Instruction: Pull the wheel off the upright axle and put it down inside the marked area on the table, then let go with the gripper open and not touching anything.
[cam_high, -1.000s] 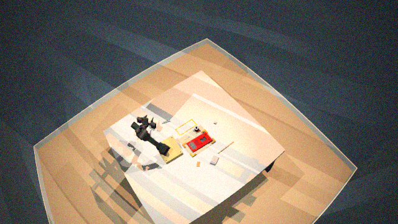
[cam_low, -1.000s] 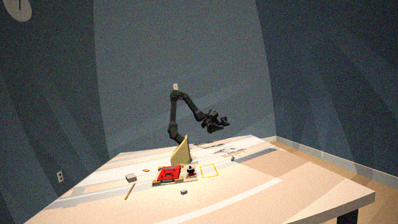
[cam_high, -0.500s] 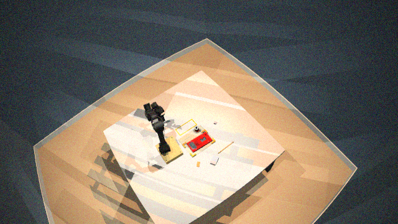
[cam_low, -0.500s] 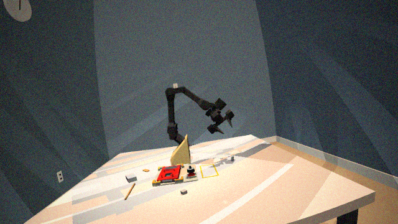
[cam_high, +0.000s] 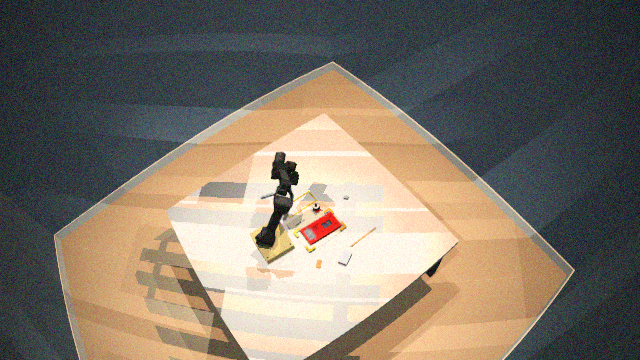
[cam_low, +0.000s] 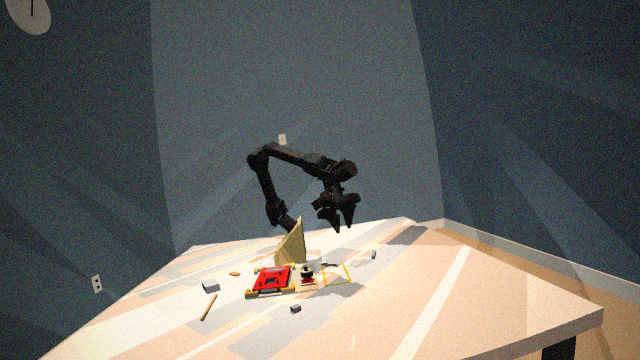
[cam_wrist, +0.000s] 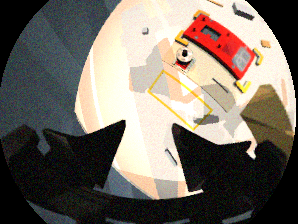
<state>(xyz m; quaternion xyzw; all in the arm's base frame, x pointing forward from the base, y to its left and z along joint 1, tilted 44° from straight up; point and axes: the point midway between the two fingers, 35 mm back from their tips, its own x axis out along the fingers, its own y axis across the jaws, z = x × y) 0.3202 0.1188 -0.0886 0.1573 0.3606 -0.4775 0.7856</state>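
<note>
The wheel lies 14 cm to the right of my gripper tip, 11 cm below it and 3 cm ahead of it. From my gripper tip the other things lie so: grey block: 48 cm to the right, 14 cm below, 6 cm behind; then wooden stick: 45 cm to the right, 15 cm below, 10 cm ahead.
</note>
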